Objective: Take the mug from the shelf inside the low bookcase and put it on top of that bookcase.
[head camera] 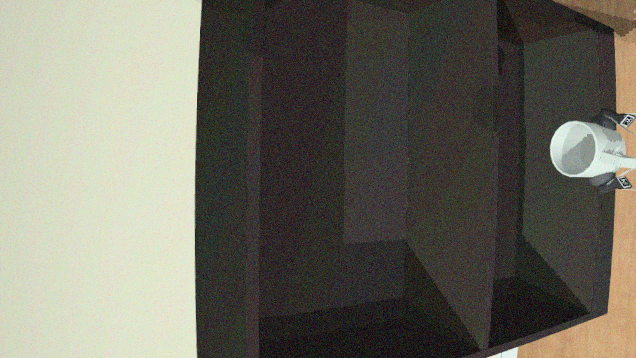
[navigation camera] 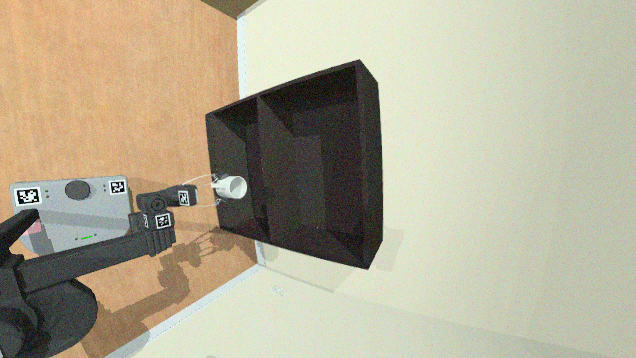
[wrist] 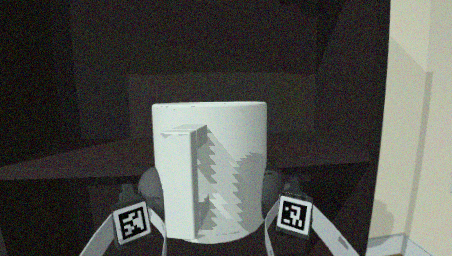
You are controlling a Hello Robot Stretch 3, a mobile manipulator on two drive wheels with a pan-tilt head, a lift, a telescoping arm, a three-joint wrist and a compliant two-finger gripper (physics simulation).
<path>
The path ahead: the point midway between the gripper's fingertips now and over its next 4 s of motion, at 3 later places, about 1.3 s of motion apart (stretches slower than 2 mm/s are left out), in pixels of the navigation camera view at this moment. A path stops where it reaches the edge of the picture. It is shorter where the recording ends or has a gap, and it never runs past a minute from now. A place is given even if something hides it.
My gripper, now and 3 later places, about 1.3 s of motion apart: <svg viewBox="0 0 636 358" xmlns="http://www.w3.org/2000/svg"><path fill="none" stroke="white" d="M229 186L248 188L280 190L325 192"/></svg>
</path>
